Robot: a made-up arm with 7 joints.
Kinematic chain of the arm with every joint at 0, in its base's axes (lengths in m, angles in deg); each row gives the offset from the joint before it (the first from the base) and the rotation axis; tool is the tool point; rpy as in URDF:
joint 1: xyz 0 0 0.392 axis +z
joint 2: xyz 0 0 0 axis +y
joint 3: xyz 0 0 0.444 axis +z
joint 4: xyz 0.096 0 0 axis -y
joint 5: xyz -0.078 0 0.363 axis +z
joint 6: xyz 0 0 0 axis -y
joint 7: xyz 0.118 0 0 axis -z
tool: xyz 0 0 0 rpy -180 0 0
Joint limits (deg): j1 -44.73..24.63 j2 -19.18..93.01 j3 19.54..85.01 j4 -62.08..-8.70 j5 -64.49..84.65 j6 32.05..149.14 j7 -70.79..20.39
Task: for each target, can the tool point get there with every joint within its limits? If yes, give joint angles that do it. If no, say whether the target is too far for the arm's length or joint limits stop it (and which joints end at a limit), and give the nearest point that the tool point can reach.
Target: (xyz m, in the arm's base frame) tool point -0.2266 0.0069 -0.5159
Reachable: no: joint limits stop it (at a limit: joint 1, joint 2, joint 3, joint 4, joint 6) | nearest point 0.4873 0.3787 -0.1009 | short by 0.906 m
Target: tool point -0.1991 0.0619 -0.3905
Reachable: no: joint limits stop it (at a limit: joint 1, joint 2, joint 3, joint 4, joint 6) | nearest point 0.4838 0.3839 -0.0992 | short by 0.809 m
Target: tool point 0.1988 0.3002 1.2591
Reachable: yes | joints 13.31 8.55 61.48 -31.94 -24.16 93.29 -38.11
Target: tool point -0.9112 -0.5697 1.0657
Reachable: no: too far | nearest point -0.3582 -0.1118 1.1954 | short by 0.730 m
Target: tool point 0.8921 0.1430 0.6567
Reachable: yes | joints -1.63 71.31 78.34 -18.35 -29.00 91.02 3.87
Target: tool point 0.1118 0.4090 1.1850
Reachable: yes | joints 16.03 0.69 60.28 -47.72 -5.75 72.53 9.83
